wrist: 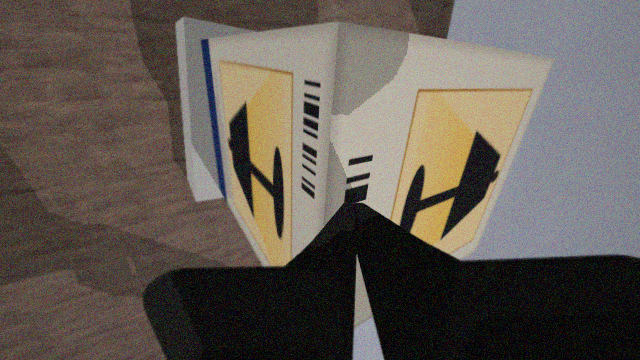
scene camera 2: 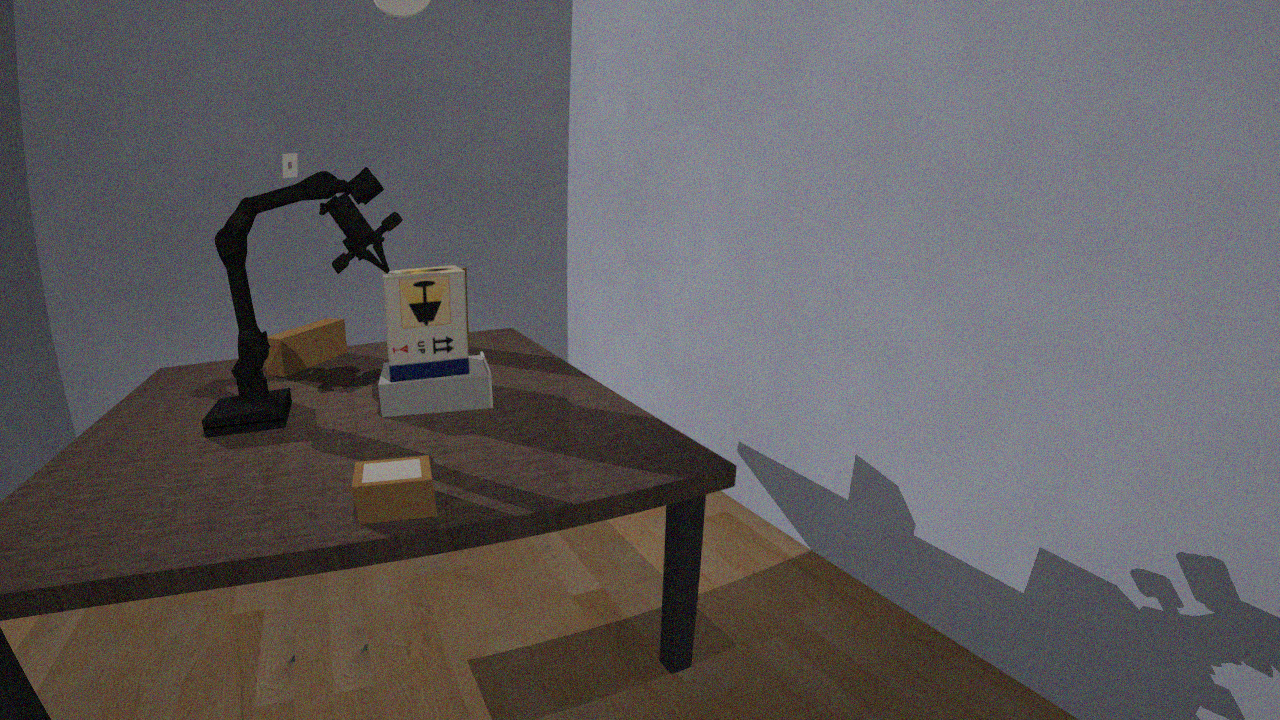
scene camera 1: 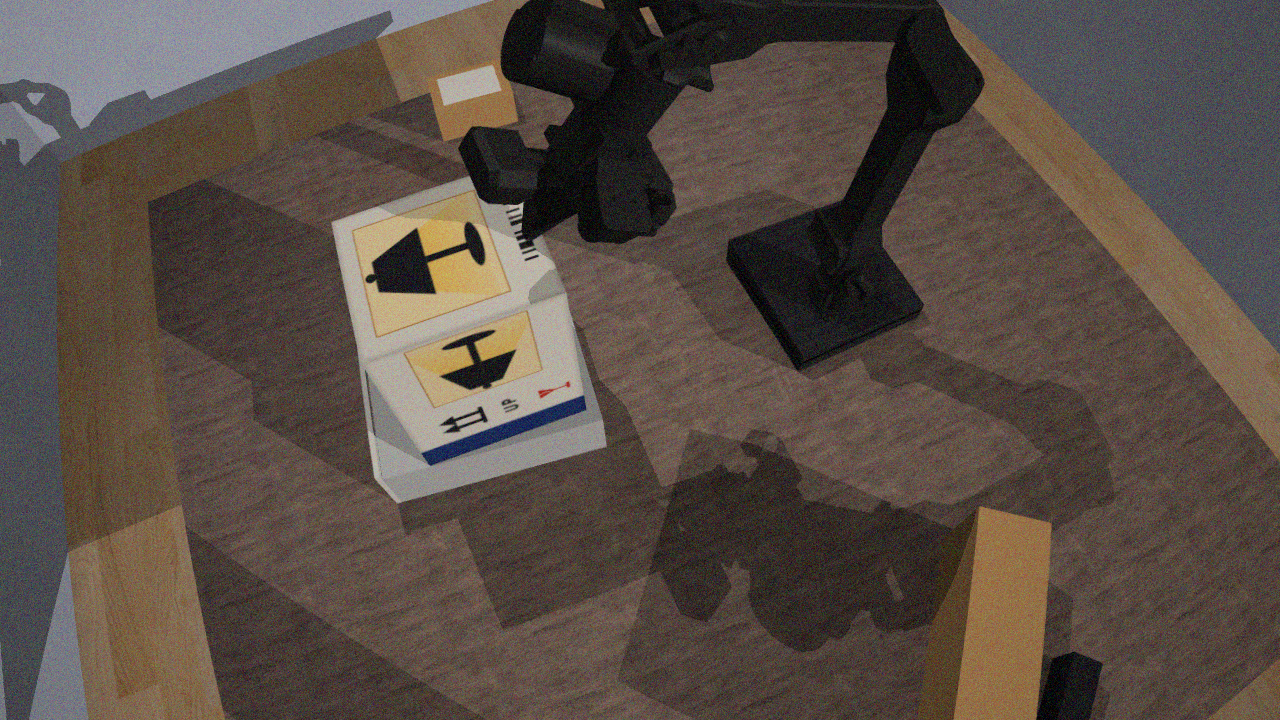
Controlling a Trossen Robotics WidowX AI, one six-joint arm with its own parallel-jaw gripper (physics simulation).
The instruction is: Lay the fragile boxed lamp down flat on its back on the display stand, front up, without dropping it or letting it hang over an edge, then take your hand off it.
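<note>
A display stand [scene camera 1: 399, 467] is here; I see it in the wrist view [wrist: 202, 174] as well, and in scene camera 2 [scene camera 2: 472, 391]. There is also a boxed lamp [scene camera 1: 464, 327], which the wrist view [wrist: 424, 130] shows me too. My gripper [scene camera 1: 526, 236] is shut and is touching the lamp, and I can see the gripper in the wrist view [wrist: 352, 213] and in scene camera 2 [scene camera 2: 388, 272] too.
</note>
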